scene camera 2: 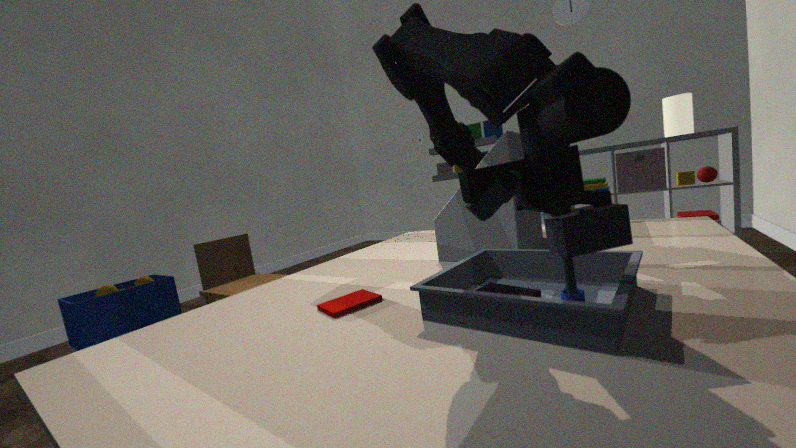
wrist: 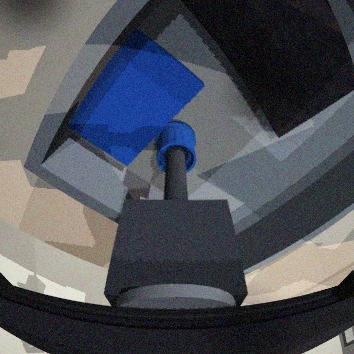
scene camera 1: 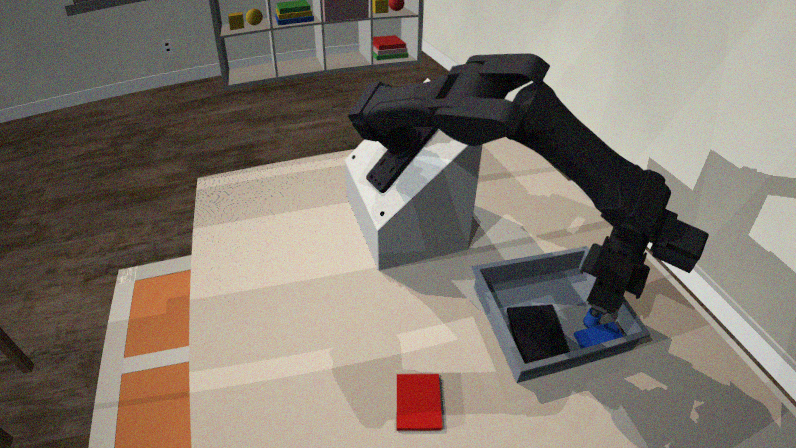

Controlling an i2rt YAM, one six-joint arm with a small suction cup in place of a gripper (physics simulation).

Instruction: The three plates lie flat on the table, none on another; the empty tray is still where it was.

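Pixels of known places: hand at its tool point: [wrist: 175, 138] [scene camera 1: 590, 322]; arm's base at its link origin: [scene camera 1: 409, 146].
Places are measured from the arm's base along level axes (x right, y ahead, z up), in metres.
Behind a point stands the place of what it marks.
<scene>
A grey tray [scene camera 1: 579, 361] @(x -0.078, y 0.449, z -0.172 m) [scene camera 2: 523, 320] @(x -0.109, y 0.457, z -0.166 m) [wrist: 300, 195] @(x -0.158, y 0.256, z -0.180 m) stands on the table. A blue plate [scene camera 1: 597, 336] @(x -0.144, y 0.427, z -0.176 m) [wrist: 125, 102] @(x -0.148, y 0.438, z -0.175 m) and a larger black plate [scene camera 1: 537, 333] @(x -0.054, y 0.366, z -0.175 m) [scene camera 2: 509, 290] @(x -0.078, y 0.332, z -0.175 m) [wrist: 300, 55] @(x -0.062, y 0.354, z -0.175 m) lie inside it, side by side and apart. A red plate [scene camera 1: 418, 401] @(x 0.180, y 0.380, z -0.179 m) [scene camera 2: 349, 303] @(x 0.169, y 0.393, z -0.179 m) lies flat on the table outside the tray. My suction cup [scene camera 1: 592, 318] [scene camera 2: 572, 294] @(x -0.162, y 0.394, z -0.182 m) [wrist: 176, 142] is blue, low inside the tray, at the blue plate's edge. It carries nothing. Whether it touches the plate I cannot tell. The tray's front wall hides the blue plate in scene camera 2.
The arm's grey wedge base [scene camera 1: 423, 222] @(x 0.028, y 0.112, z -0.093 m) [scene camera 2: 479, 233] @(x 0.007, y 0.115, z -0.125 m) stands on the table behind the tray. A wall runs close to the table's right edge in scene camera 1. Off the table are a shelf unit, a blue bin [scene camera 2: 119, 311] and a wooden chair [scene camera 2: 224, 261].
</scene>
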